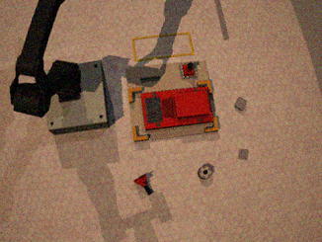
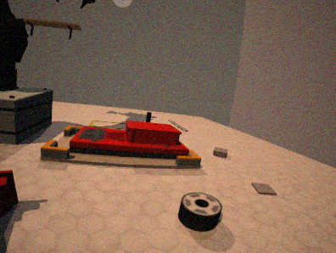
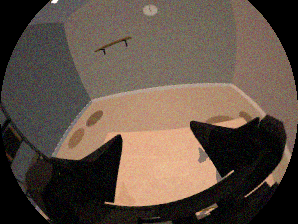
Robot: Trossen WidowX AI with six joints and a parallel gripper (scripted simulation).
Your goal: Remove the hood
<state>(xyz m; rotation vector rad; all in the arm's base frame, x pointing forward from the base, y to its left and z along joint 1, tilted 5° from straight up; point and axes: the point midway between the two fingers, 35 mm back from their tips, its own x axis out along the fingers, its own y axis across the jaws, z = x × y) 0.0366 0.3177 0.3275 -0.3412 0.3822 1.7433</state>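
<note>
The hood is 400 mm to the right of my gripper tip, 390 mm below it and 310 mm ahead of it. The rest, counted from my gripper tip: black wheel 600 mm to the right, 420 mm below, 320 mm ahead.
</note>
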